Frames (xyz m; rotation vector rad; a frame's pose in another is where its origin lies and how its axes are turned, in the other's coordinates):
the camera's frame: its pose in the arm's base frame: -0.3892 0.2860 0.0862 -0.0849 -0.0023 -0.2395
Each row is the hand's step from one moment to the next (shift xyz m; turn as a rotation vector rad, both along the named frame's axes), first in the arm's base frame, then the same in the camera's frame.
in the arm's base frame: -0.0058 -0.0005 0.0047 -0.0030 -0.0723 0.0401
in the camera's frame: -0.0055 -0.0023 0.0046 0.0147 -0.0740 0.0338
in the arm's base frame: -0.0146 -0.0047 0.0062 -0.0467 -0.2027 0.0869
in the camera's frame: -0.0130 -0.0085 0.0057 0.0037 -0.2145 0.0691
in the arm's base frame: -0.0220 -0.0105 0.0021 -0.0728 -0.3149 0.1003
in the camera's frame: -0.0189 -0.0156 0.0010 0.0051 -0.3304 0.0728
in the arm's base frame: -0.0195 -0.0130 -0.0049 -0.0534 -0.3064 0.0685
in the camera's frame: -0.0159 -0.0168 -0.0061 0.0215 -0.3150 0.0420
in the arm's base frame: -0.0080 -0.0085 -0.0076 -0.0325 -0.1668 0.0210
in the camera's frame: -0.0059 -0.0095 -0.0084 0.0082 -0.1709 0.0066
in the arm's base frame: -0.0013 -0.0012 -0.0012 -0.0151 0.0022 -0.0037
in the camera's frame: -0.0010 -0.0014 -0.0013 -0.0152 -0.0011 -0.0036
